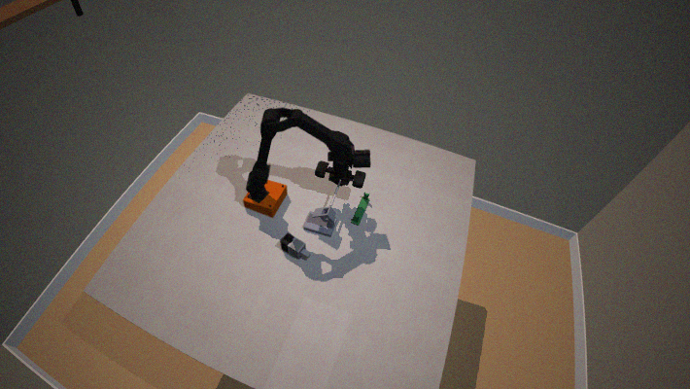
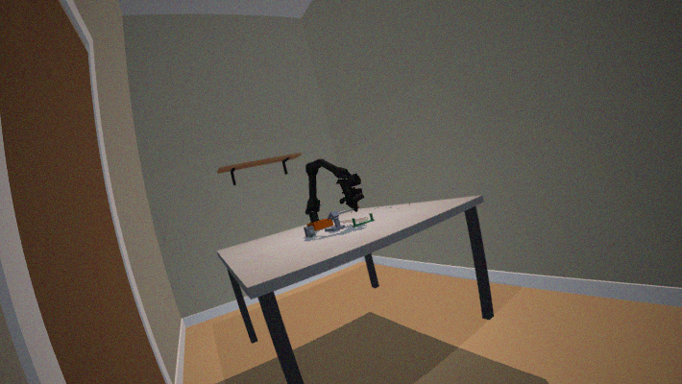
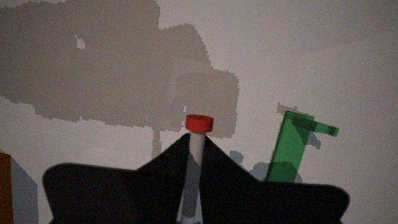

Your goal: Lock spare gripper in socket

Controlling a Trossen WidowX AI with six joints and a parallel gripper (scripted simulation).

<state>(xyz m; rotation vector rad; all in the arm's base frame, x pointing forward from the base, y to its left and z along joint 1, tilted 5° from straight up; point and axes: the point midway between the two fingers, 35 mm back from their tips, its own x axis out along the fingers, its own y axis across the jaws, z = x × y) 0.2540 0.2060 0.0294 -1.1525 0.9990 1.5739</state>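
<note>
Right now the green pin rest is 12 cm ahead of my gripper tip, 2 cm to the right of it and 4 cm below it. The rest, counted from my gripper tip: spare gripper 1 cm ahead, 32 cm to the right, 4 cm below; then mount 3 cm ahead, 16 cm to the right, 1 cm below.
</note>
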